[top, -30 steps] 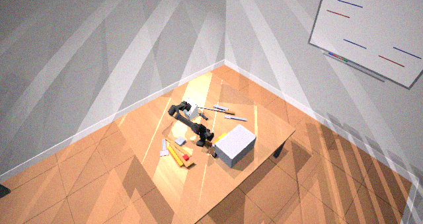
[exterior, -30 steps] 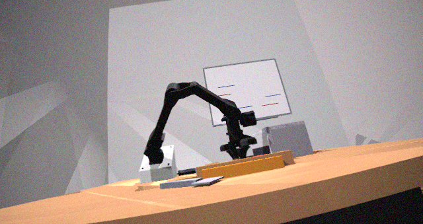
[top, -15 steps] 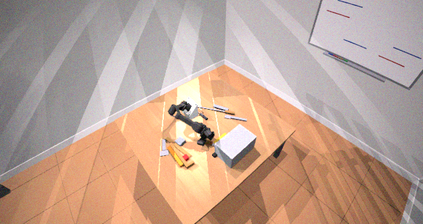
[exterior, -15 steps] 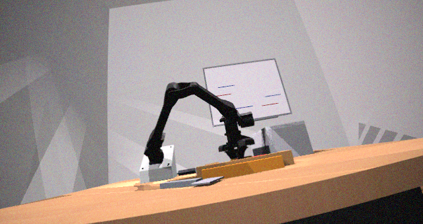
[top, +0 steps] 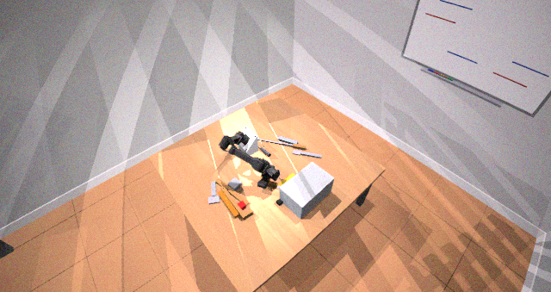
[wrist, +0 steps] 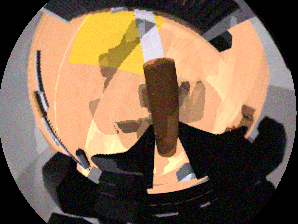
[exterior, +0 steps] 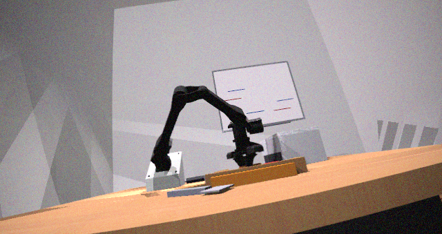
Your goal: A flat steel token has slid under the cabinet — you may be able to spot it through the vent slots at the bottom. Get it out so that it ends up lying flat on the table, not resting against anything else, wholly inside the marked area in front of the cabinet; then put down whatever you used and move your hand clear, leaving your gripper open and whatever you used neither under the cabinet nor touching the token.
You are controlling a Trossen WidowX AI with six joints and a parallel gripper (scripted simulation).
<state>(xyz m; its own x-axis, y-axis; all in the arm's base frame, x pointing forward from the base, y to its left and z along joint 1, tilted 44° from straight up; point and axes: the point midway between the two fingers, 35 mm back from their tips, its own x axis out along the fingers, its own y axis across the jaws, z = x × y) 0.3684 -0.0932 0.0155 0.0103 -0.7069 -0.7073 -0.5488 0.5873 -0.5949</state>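
Right now my gripper tip is 12 cm past the grey block, 18 cm to the left of it and 1 cm below it. Also, from my gripper tip: orange bar (2 cm behind, 29 cm to the right, 1 cm above); thin wooden stick (9 cm behind, 23 cm to the right); red block (5 cm ahead, 23 cm to the right, 1 cm above).
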